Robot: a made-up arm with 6 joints. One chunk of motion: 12 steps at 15 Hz.
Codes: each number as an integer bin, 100 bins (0 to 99) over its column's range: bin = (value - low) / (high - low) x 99, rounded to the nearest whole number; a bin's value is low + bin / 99 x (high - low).
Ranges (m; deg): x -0.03..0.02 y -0.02..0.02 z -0.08..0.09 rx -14..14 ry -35..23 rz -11..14
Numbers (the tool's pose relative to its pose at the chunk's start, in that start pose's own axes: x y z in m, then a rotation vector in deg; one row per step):
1: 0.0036 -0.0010 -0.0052 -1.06 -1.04 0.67
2: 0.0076 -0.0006 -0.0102 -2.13 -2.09 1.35
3: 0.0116 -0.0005 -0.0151 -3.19 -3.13 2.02
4: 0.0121 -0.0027 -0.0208 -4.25 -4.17 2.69
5: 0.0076 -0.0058 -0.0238 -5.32 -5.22 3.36
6: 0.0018 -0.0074 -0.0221 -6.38 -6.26 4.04
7: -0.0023 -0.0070 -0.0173 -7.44 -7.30 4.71
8: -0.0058 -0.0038 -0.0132 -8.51 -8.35 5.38
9: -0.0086 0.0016 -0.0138 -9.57 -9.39 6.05
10: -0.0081 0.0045 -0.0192 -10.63 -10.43 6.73
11: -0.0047 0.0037 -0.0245 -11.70 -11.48 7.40
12: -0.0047 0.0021 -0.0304 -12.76 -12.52 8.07
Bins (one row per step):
1: 67 47 44 46 58 46
2: 74 48 41 42 56 49
3: 82 48 38 38 54 52
4: 83 43 34 34 53 54
5: 74 35 33 31 51 57
6: 63 31 34 27 49 60
7: 55 32 37 23 47 62
8: 48 40 39 19 45 65
9: 42 53 39 16 44 68
10: 43 61 35 12 42 70
11: 50 59 32 8 40 73
12: 50 55 29 4 38 76

